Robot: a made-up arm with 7 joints.
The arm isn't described. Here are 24 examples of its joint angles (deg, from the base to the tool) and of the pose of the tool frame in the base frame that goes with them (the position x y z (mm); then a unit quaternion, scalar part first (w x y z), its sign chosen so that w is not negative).
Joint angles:
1: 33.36 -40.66 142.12 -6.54 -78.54 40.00 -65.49
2: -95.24 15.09 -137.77 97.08 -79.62 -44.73 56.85
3: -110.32 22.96 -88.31 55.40 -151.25 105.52 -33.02
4: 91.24 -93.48 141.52 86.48 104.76 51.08 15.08
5: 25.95 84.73 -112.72 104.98 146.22 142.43 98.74
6: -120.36 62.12 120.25 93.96 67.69 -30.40 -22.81
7: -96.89 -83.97 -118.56 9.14 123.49 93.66 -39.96
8: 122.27 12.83 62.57 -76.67 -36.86 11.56 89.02
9: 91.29 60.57 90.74 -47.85 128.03 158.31 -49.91
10: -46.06 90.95 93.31 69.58 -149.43 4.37 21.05
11: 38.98 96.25 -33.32 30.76 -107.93 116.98 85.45
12: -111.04 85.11 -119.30 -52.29 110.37 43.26 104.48
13: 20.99 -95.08 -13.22 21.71 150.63 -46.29 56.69
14: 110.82 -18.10 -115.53 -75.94 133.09 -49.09 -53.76
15: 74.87 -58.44 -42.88 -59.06 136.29 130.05 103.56
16: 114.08 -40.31 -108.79 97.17 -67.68 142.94 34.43
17: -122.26 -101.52 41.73 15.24 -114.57 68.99 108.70
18: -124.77 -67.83 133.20 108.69 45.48 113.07 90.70
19: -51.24 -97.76 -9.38 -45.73 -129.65 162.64 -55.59
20: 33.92 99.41 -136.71 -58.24 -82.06 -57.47 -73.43
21: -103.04 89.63 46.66 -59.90 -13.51 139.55 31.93
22: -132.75 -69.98 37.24 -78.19 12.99 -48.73 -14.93
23: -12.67 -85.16 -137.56 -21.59 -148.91 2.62 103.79
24: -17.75 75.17 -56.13 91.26 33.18 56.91 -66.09
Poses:
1: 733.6 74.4 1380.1 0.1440 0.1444 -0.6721 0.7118
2: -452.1 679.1 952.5 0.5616 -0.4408 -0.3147 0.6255
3: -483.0 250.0 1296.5 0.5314 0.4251 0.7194 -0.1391
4: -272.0 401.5 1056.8 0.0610 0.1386 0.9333 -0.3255
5: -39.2 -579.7 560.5 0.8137 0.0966 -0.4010 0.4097
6: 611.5 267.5 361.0 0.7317 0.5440 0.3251 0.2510
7: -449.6 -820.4 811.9 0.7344 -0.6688 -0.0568 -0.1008
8: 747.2 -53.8 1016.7 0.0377 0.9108 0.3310 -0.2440
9: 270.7 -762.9 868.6 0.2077 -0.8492 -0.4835 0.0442
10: -169.2 887.0 324.5 0.2608 0.8887 0.3349 0.1735
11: -703.8 -586.1 772.6 0.1655 0.4673 0.8474 0.1901
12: 496.0 816.3 826.6 0.1851 -0.6941 -0.6289 0.2972
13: 896.5 403.1 241.5 0.1677 0.8769 0.4500 0.0222
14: -402.4 422.8 1038.9 0.4440 0.4491 -0.3075 -0.7118
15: 81.5 604.3 1094.6 0.0178 -0.8362 -0.4618 0.2954
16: 384.0 539.8 1040.3 0.0923 -0.2403 -0.4239 0.8683
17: -355.6 -915.1 470.3 0.5011 -0.4506 -0.3123 -0.6696
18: 111.6 -348.6 980.8 0.1551 -0.7202 0.4300 0.5219
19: 529.9 -450.0 695.5 0.3256 0.4780 -0.4589 -0.6745
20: -738.1 -236.0 764.9 0.5802 0.3309 -0.2842 -0.6878
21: -192.3 632.2 325.4 0.8014 -0.1601 0.0413 -0.5749
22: -602.0 -95.3 1202.5 0.7581 -0.3390 -0.4334 -0.3500
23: 983.7 -323.6 395.2 0.5753 0.5643 0.2264 -0.5471
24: -644.9 -463.4 979.0 0.5085 -0.4981 -0.7009 0.0449
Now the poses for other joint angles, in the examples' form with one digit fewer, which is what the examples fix.
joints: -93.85 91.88 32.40 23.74 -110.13 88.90 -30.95
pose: 299 948 550 0.377 0.745 -0.482 0.266
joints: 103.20 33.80 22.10 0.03 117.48 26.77 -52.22
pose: 122 -531 1535 0.835 -0.495 0.239 0.012
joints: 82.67 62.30 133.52 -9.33 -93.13 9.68 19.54
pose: 204 -1005 1073 0.294 -0.598 0.622 -0.411
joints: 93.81 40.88 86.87 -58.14 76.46 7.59 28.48
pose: 586 -620 1188 0.917 -0.368 -0.140 -0.055
